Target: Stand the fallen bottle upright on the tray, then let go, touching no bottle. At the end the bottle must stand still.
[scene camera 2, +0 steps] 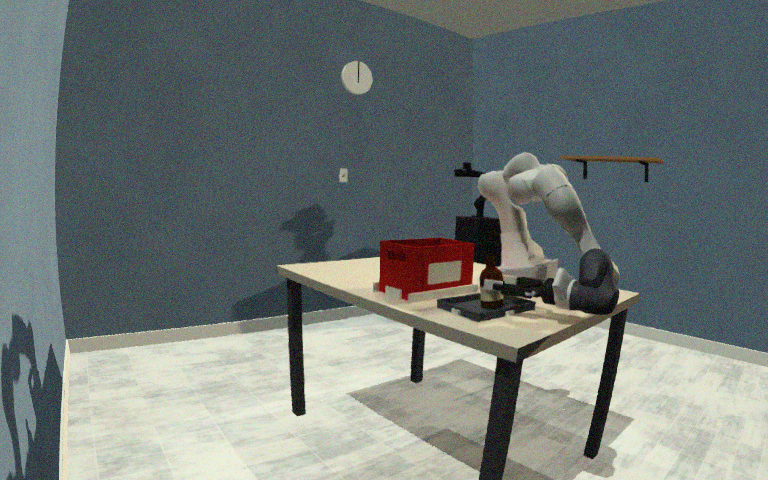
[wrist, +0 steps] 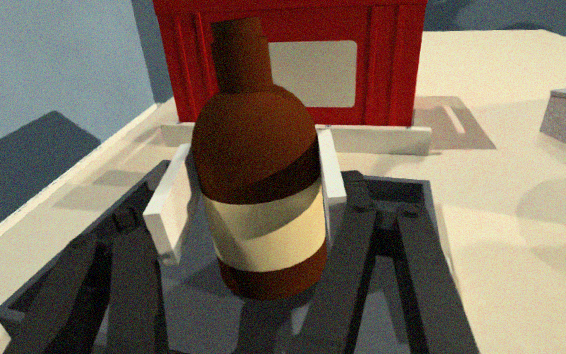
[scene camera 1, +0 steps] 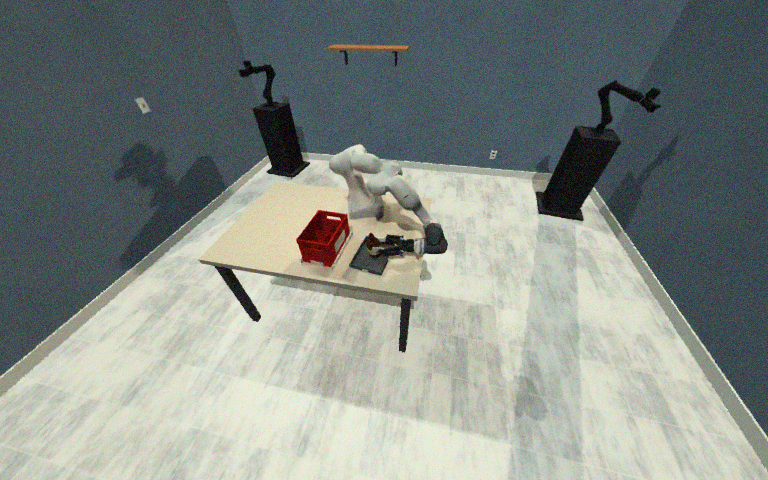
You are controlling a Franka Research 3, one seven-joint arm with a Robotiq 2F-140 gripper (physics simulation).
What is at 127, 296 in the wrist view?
My gripper.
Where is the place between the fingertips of my gripper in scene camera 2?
491, 281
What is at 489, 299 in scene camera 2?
A brown bottle.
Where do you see a brown bottle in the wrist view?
254, 144
